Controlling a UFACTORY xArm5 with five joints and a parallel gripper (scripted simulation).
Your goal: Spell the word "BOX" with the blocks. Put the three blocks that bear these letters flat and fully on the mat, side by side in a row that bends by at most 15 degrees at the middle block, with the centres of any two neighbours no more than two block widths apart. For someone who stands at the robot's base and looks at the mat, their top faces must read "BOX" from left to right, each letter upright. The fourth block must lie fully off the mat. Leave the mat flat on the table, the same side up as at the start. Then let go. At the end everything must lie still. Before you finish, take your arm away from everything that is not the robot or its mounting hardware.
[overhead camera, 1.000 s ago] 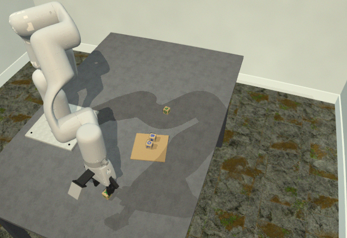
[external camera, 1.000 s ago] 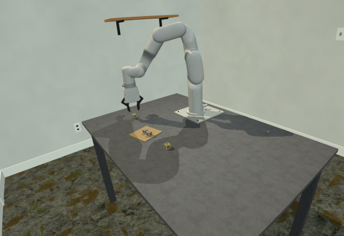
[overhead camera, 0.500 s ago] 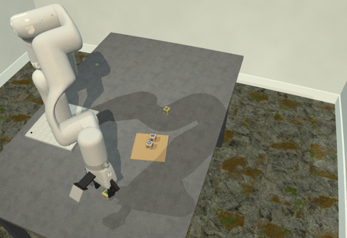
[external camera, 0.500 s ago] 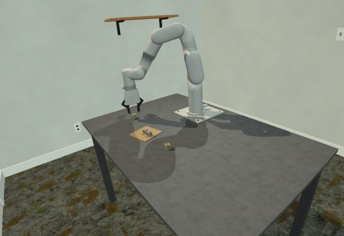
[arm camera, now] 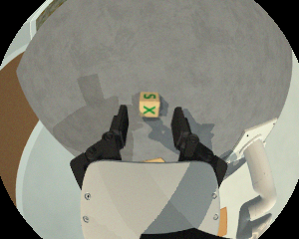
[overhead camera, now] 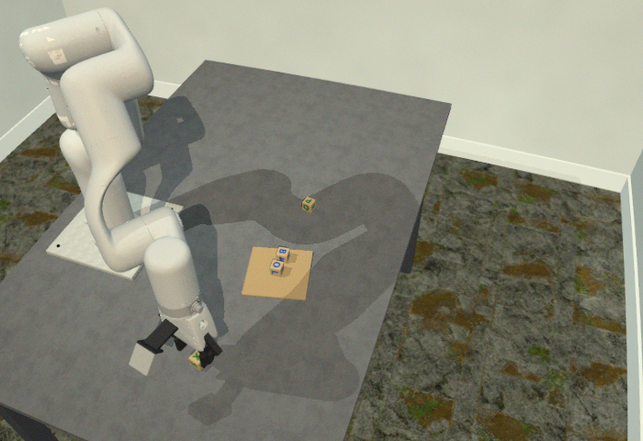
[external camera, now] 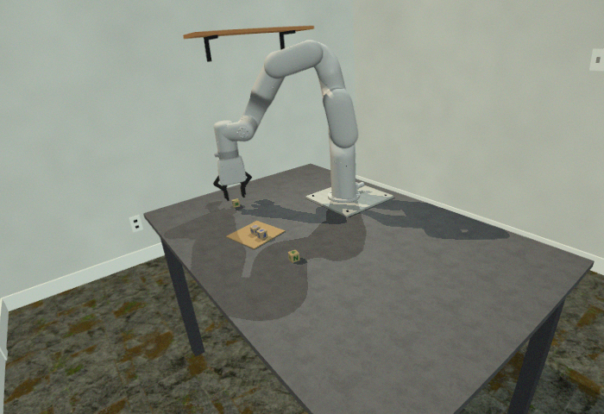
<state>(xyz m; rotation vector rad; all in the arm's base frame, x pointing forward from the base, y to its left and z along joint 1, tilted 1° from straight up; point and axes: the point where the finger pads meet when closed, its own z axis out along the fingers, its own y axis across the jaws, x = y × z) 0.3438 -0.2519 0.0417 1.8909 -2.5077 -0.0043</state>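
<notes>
Now: the X block 40 mm below my hand. The rest, counted from my hand: B block 60 mm ahead, 310 mm to the left, 30 mm below; tan mat 70 mm ahead, 270 mm to the left, 50 mm below; O block 60 mm ahead, 260 mm to the left, 30 mm below.
</notes>
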